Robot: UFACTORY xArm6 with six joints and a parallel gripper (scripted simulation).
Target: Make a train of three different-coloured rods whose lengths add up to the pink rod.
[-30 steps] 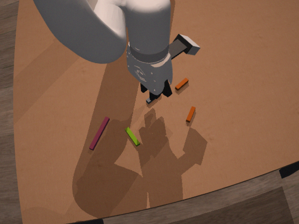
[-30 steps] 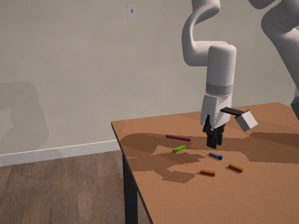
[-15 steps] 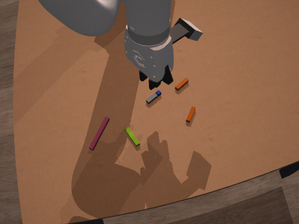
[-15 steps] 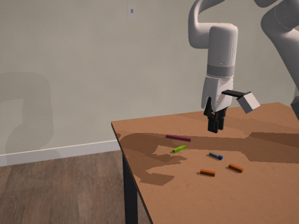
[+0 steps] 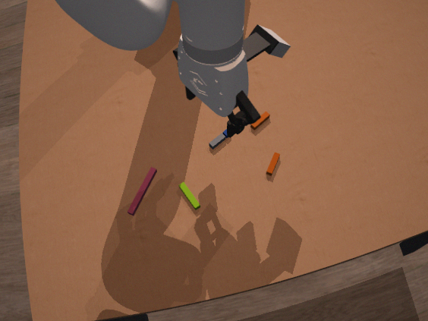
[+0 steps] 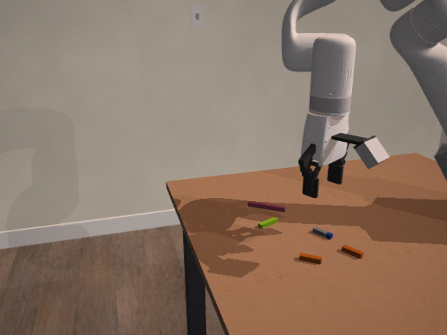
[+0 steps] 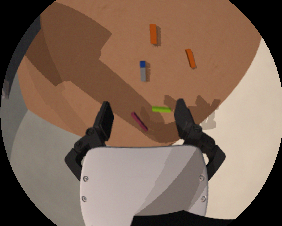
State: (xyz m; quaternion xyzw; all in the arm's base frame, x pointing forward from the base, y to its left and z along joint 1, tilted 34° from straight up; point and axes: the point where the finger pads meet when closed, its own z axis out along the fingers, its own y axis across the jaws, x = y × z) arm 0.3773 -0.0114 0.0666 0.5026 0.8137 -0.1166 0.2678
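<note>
My gripper is now 8 cm short of the lime rod, 8 cm to the left of it and 11 cm above it. From my hand the other things lie so: grey rod (11 cm below); then pink rod (4 cm ahead, 15 cm to the right, 11 cm below); then blue rod (1 cm behind, 2 cm to the left, 11 cm below).
</note>
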